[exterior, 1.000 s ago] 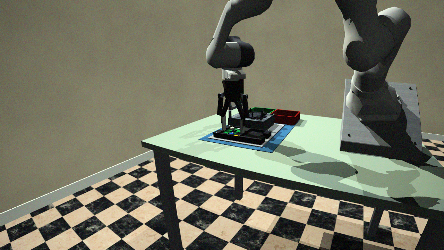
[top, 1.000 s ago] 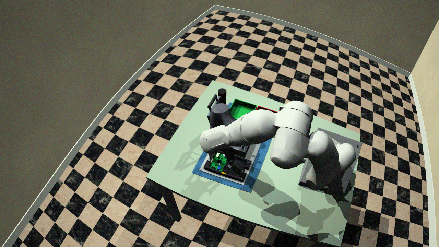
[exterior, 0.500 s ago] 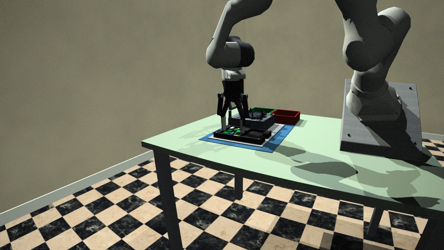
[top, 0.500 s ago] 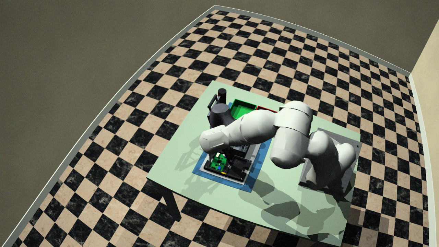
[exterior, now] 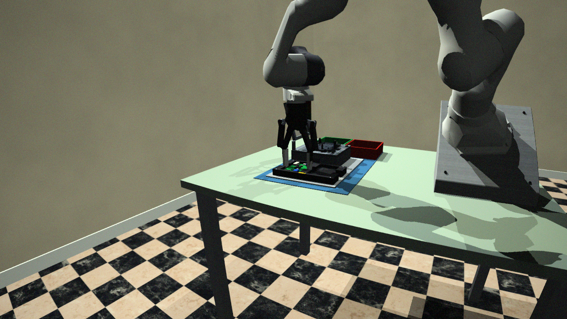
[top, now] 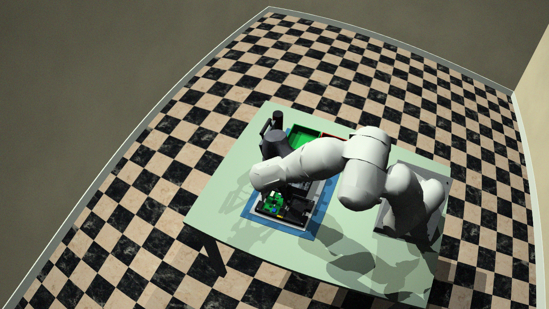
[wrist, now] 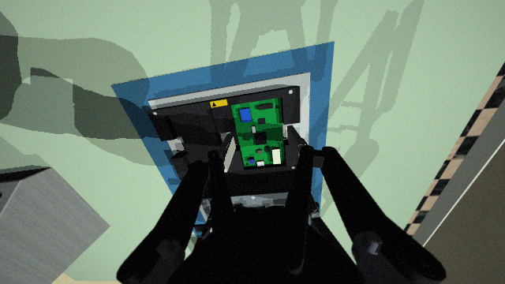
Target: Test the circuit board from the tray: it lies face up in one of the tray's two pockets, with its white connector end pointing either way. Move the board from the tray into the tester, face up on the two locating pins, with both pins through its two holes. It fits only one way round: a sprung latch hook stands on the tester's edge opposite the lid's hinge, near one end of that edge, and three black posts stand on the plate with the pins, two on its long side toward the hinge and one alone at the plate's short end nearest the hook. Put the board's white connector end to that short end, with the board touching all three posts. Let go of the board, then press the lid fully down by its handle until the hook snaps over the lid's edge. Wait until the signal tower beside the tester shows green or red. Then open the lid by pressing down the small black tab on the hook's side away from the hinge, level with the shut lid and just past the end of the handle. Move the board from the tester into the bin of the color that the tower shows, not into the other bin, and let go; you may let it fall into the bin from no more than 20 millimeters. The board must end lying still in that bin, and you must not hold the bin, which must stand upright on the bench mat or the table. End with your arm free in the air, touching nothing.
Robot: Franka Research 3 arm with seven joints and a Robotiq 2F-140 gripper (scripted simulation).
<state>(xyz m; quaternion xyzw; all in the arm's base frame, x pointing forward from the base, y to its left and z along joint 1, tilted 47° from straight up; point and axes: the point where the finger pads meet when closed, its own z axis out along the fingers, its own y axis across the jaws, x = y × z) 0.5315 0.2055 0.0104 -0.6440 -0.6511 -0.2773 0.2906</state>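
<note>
The green circuit board lies 2 cm below my hand. Round my hand: tester plate (3 cm behind, 16 cm to the right, 3 cm above); tester lid (9 cm ahead, 17 cm to the right, 14 cm above); green bin (1 cm ahead, 37 cm to the right, 3 cm below).
</note>
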